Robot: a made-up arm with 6 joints.
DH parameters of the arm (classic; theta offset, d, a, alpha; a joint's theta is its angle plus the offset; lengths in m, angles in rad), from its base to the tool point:
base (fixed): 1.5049 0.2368 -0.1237 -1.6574
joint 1: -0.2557 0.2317 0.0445 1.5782
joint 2: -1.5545 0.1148 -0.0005 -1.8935
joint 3: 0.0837 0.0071 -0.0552 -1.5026
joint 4: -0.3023 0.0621 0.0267 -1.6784
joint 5: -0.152 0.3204 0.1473 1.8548
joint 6: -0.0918 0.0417 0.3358 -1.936
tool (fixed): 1.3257 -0.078 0 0
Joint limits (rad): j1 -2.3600..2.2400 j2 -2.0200..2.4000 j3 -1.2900..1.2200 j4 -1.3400..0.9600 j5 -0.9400..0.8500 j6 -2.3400..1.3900
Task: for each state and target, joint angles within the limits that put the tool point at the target. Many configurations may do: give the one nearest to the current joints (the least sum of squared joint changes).
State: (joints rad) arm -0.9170 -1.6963 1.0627 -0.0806 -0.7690 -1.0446
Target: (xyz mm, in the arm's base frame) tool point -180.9 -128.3 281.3
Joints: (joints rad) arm -1.1768 -2.0072 0.8509 -0.1573 -0.3101 -1.4669
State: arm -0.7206 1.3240 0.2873 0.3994 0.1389 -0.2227
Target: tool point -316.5 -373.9 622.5
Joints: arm -1.2310 1.6011 -0.1994 0.1944 0.6545 -0.3019
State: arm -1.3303 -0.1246 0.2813 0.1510 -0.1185 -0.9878
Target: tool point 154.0 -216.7 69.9
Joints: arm -1.3065 -0.1618 -0.1101 0.3451 0.1157 -0.2063
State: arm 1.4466 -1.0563 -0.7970 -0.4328 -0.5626 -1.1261
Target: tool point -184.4 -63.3 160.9
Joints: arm 1.5277 -0.8755 -0.5772 -0.6406 -0.4795 -1.5870
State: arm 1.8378 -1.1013 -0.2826 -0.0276 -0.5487 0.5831
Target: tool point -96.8 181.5 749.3
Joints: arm 2.0261 -0.9640 -0.6802 -0.1301 -0.3171 0.7412
